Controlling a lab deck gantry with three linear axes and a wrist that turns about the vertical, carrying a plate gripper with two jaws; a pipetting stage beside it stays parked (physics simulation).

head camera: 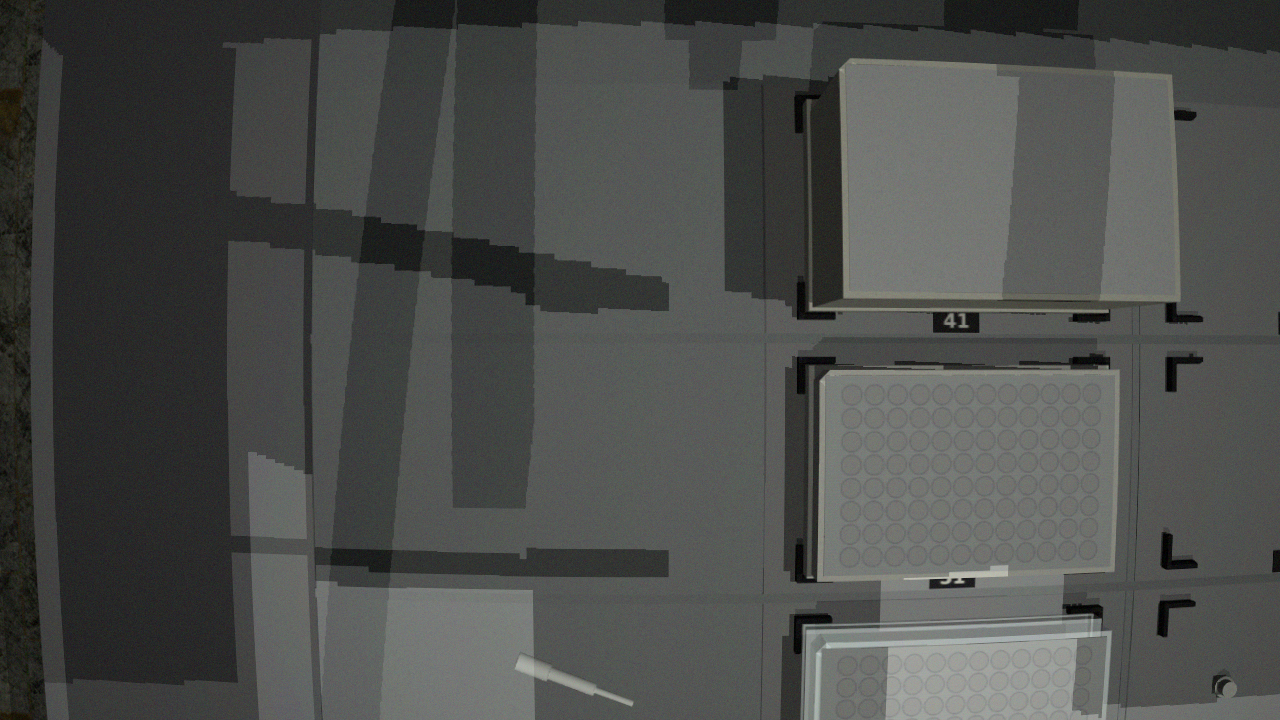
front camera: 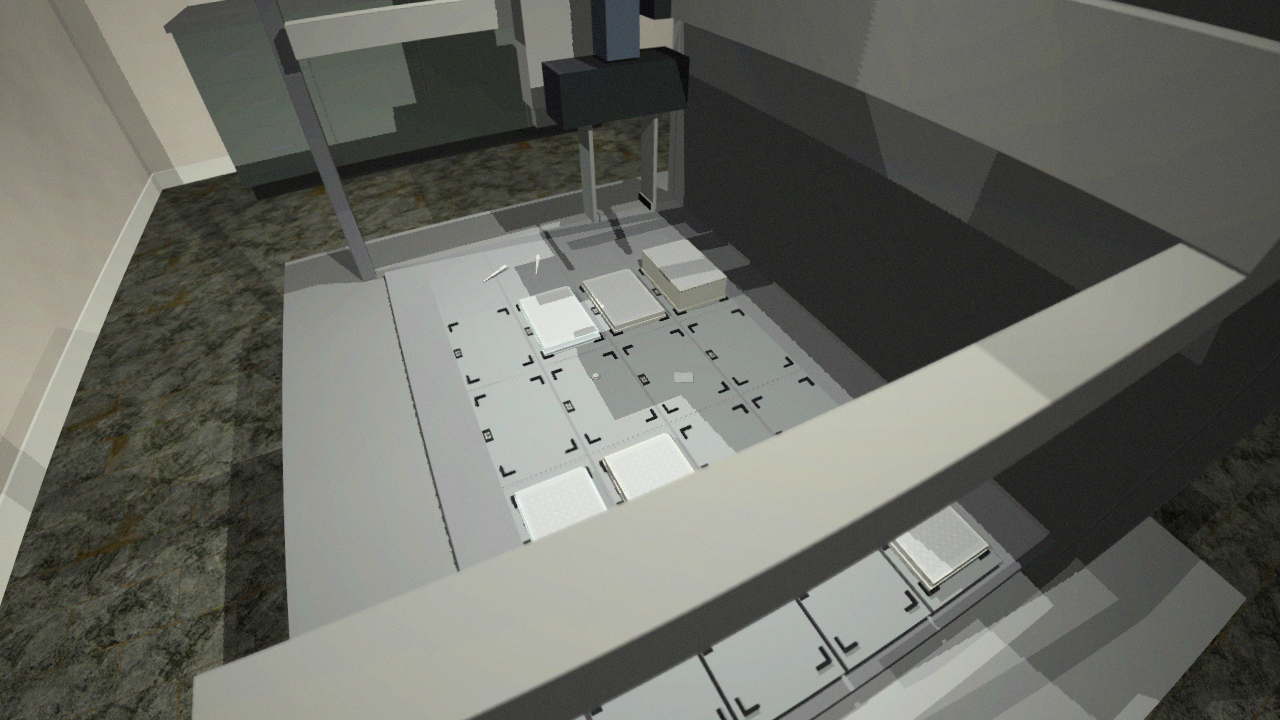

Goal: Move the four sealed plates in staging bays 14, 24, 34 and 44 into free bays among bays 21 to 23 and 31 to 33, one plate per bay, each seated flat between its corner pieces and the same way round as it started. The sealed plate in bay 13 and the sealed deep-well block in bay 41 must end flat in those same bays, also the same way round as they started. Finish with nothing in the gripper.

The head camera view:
sealed deep-well block: 942, 187
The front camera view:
gripper: 620, 210
sealed deep-well block: 679, 271
